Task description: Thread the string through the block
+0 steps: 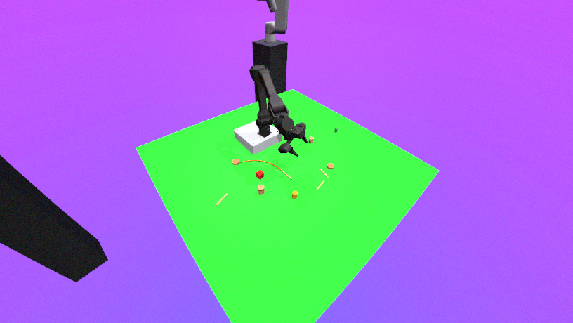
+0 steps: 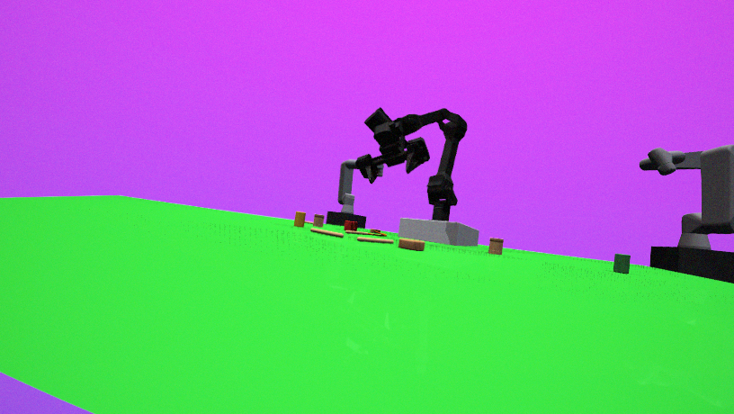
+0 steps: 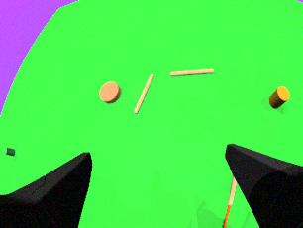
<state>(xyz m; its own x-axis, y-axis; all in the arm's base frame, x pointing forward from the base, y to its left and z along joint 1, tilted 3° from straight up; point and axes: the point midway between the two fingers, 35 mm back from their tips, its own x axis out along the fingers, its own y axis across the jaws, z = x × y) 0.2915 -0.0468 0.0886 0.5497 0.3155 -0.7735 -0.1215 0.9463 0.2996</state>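
Right now my gripper tip is 12 cm past the red block, 19 cm to the left of it and 13 cm above it. Round my gripper tip: yellow cylinder 10 cm ahead, 17 cm to the right, 12 cm below; round disc 12 cm ahead, 13 cm to the left, 13 cm below; thin wooden stick 4 cm behind, 8 cm to the right, 14 cm below.
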